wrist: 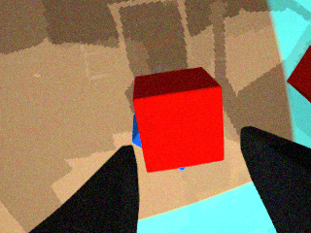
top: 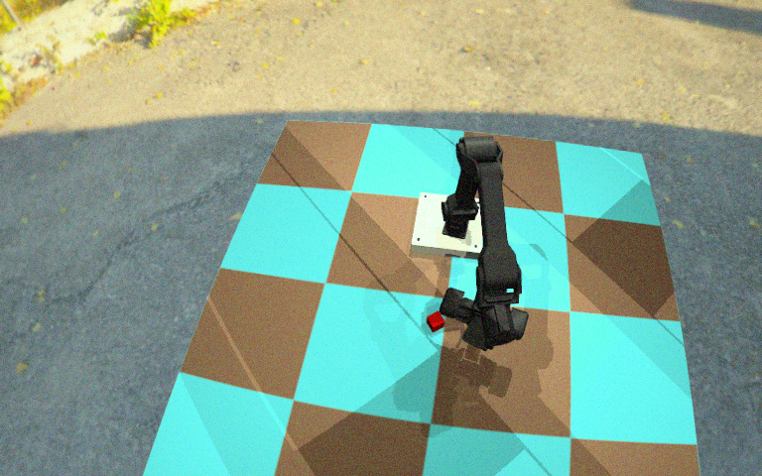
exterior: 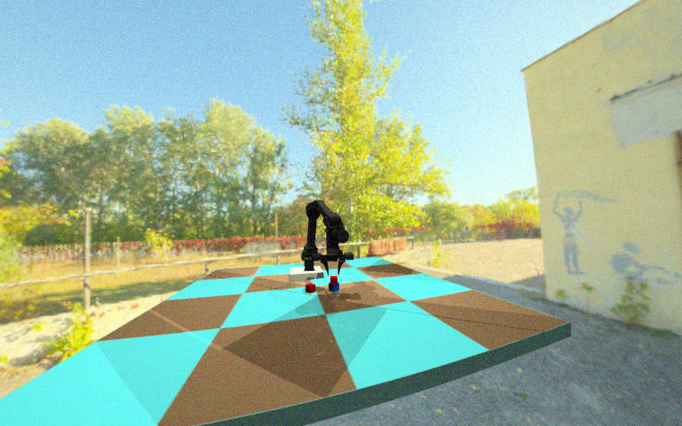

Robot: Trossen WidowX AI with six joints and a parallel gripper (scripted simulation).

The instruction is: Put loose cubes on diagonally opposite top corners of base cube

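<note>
The blue base cube lies 10 mm behind my gripper tip and 50 mm below it.
</note>
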